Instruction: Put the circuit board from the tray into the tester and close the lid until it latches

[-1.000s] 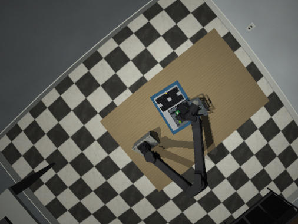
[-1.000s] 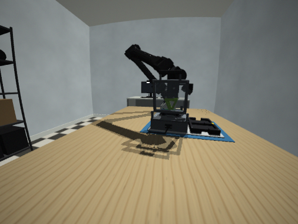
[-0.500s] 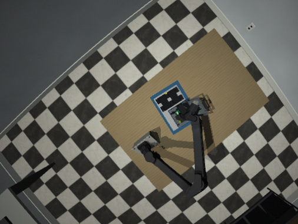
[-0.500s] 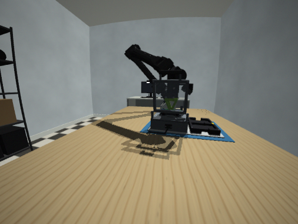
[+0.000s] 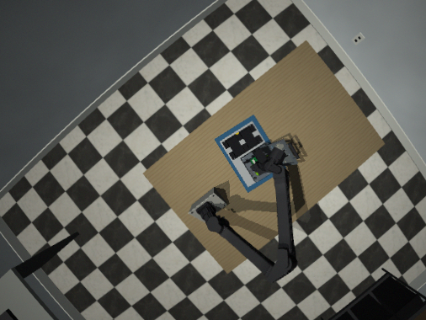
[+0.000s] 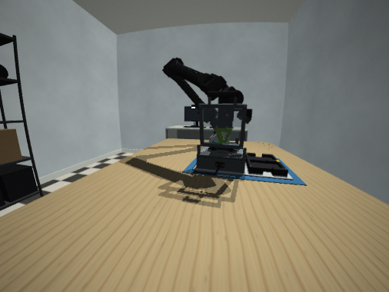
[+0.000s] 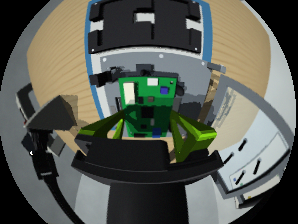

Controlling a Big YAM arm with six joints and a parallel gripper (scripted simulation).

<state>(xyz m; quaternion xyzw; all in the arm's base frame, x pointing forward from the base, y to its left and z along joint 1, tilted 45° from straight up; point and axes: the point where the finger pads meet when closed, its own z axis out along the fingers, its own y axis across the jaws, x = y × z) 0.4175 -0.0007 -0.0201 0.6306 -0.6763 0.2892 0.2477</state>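
The green circuit board is right at my hand. From my hand the other things lie so: tester plate (1 cm ahead, 1 cm to the left, 2 cm below); clear lid (13 cm ahead, 1 cm to the right, 9 cm above).
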